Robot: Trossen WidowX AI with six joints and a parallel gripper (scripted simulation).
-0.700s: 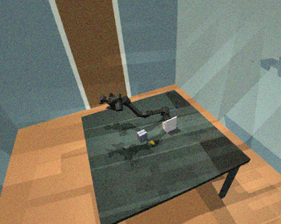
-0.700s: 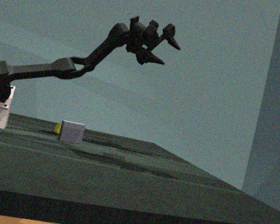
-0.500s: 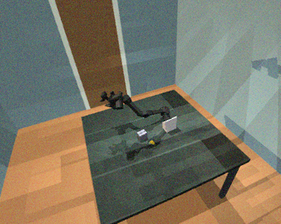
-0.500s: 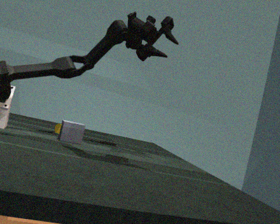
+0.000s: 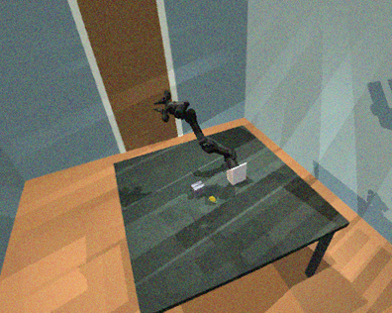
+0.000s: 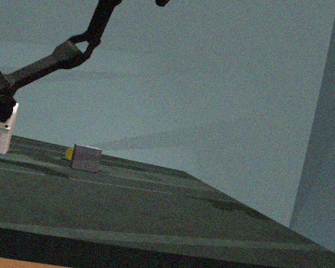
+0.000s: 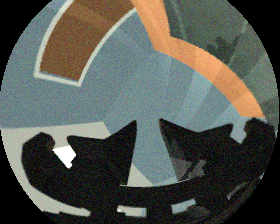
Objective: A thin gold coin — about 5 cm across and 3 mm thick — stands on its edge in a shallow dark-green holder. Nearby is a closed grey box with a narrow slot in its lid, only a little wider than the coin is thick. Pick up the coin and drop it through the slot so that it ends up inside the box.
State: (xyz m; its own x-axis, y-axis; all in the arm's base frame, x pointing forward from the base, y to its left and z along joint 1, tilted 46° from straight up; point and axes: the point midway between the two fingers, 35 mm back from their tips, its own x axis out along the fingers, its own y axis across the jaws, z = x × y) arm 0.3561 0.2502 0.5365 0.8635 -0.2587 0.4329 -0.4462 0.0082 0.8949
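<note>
The coin lies 22 cm behind my gripper tip, 35 cm to the left of it and 60 cm below it.
</note>
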